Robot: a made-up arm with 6 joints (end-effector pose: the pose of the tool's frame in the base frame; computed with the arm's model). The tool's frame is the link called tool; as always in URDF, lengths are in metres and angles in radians. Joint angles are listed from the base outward.
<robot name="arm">
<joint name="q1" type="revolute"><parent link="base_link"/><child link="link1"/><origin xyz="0 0 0.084" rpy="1.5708 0 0"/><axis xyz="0 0 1"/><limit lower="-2.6" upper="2.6"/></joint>
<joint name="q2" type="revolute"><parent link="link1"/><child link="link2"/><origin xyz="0.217 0.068 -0.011" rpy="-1.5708 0 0"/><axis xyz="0 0 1"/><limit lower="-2.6" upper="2.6"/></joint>
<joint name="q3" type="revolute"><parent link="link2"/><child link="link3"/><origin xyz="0.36 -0.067 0.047" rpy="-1.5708 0 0"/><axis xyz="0 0 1"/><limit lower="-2.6" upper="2.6"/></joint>
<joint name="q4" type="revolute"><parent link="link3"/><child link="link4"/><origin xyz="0.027 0.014 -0.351" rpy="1.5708 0 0"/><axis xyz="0 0 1"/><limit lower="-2.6" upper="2.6"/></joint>
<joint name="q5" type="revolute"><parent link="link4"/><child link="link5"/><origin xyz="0.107 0.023 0.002" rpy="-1.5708 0 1.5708"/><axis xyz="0 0 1"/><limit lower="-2.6" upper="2.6"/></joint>
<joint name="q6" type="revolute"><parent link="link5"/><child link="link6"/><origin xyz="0.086 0.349 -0.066" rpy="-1.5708 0 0"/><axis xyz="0 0 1"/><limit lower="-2.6" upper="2.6"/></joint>
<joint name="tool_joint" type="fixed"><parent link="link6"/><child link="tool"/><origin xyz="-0.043 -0.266 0.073" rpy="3.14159 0 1.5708"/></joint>
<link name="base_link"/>
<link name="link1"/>
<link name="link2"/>
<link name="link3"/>
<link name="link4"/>
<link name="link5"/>
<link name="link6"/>
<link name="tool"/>
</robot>
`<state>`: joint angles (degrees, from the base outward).
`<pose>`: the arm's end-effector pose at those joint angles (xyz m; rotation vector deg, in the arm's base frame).
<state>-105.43 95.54 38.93 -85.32 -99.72 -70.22</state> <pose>-0.4560 0.7354 -0.4664 93.28 51.87 -3.81</pose>
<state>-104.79 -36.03 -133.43 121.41 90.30 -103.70</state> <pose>0.0864 -0.0244 -0.2602 95.68 -4.54 -57.23</pose>
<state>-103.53 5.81 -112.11 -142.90 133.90 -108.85</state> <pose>-0.4065 -0.4332 -0.2102 83.35 103.13 -6.33</pose>
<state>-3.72 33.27 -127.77 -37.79 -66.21 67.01</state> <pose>0.2837 0.0251 0.4162 140.32 -20.70 37.52</pose>
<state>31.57 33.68 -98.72 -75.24 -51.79 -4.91</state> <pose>0.4278 0.1224 0.9448 128.70 -98.29 35.81</pose>
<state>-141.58 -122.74 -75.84 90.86 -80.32 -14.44</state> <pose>0.1220 -0.0238 0.5705 -20.33 138.99 -13.22</pose>
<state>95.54 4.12 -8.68 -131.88 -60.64 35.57</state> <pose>-0.2442 -0.6251 1.1299 -142.08 50.66 39.75</pose>
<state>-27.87 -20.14 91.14 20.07 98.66 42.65</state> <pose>0.0801 -0.8379 0.0336 -55.25 57.95 45.33</pose>
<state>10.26 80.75 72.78 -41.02 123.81 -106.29</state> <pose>1.0698 0.5983 0.4161 97.36 -105.64 -14.01</pose>
